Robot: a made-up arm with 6 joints.
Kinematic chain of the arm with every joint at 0, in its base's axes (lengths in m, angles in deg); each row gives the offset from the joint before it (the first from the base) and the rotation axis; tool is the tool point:
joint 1: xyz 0 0 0.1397 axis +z
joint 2: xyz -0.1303 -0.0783 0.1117 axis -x
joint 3: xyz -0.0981 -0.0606 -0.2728 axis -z
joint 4: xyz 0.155 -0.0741 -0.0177 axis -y
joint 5: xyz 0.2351 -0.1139 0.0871 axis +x
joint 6: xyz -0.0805 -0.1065 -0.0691 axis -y
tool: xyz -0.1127 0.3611 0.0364
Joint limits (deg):
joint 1: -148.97..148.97
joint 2: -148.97..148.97
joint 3: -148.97..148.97
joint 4: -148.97..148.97
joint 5: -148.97..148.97
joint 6: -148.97..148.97
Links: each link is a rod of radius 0.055 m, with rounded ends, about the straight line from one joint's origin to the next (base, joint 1, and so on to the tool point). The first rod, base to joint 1, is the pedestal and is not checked.
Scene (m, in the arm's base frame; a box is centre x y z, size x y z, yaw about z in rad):
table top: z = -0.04
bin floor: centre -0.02 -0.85 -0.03 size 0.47 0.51 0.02 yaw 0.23
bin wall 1: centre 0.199 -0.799 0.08 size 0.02 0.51 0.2 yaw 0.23
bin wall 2: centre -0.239 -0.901 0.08 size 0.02 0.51 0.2 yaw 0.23
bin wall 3: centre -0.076 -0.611 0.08 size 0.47 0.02 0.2 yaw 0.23
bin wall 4: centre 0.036 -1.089 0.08 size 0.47 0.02 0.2 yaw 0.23
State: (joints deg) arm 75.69 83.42 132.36 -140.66 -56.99 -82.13
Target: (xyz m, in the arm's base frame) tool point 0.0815 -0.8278 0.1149
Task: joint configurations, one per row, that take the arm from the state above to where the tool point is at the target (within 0.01 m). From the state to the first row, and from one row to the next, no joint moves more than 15 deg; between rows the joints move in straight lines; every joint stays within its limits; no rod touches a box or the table.
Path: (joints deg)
1: 69.10 90.39 125.27 -128.29 -68.93 -95.62
2: 62.51 97.37 118.18 -115.92 -80.87 -109.10
3: 55.92 104.34 111.09 -103.55 -92.82 -122.59
4: 51.49 100.11 108.17 -93.92 -107.42 -123.53
5: 47.06 95.87 105.26 -84.29 -122.02 -124.48
6: 47.67 87.20 109.58 -85.40 -124.28 -126.36
7: 48.27 78.53 113.90 -86.50 -126.55 -128.25

